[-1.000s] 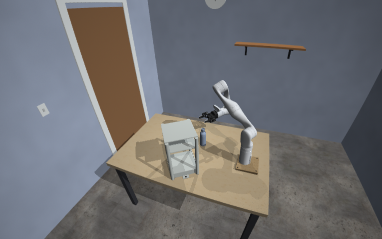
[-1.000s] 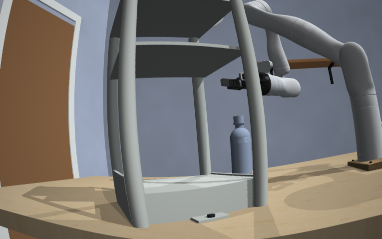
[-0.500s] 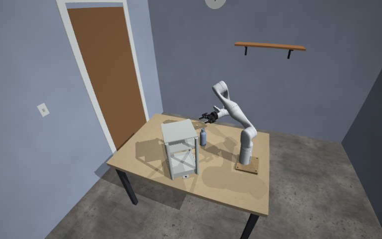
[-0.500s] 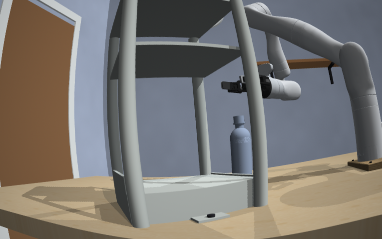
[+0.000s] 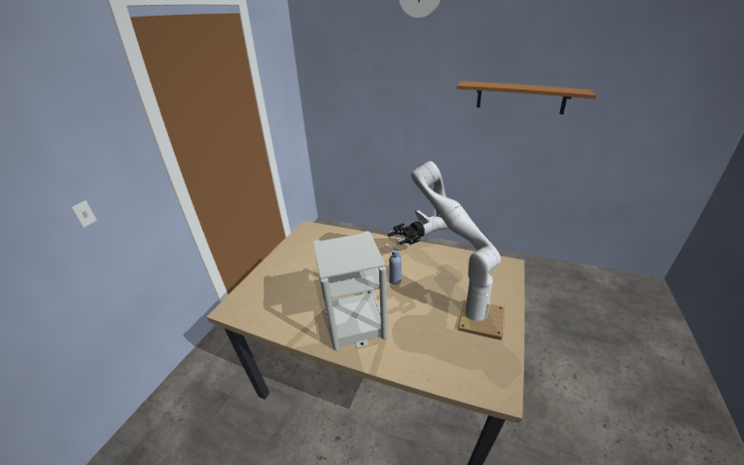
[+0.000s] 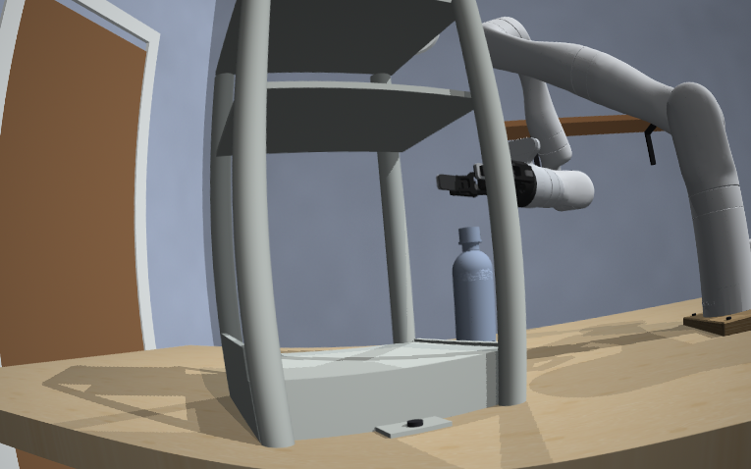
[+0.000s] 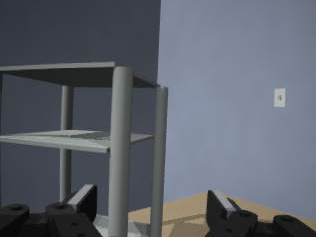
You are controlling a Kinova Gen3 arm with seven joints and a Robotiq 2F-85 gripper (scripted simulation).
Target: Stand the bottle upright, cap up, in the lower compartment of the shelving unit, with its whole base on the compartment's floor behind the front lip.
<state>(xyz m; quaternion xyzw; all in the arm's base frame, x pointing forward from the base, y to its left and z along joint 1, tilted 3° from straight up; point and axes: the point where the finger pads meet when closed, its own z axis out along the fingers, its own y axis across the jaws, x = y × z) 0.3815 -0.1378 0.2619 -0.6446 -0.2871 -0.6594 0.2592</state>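
Now: hand 140 mm above the blue-grey bottle and 10 mm to the left of it. The rest, counted from my hand: grey shelving unit (290 mm to the left, 120 mm ahead, 70 mm below).
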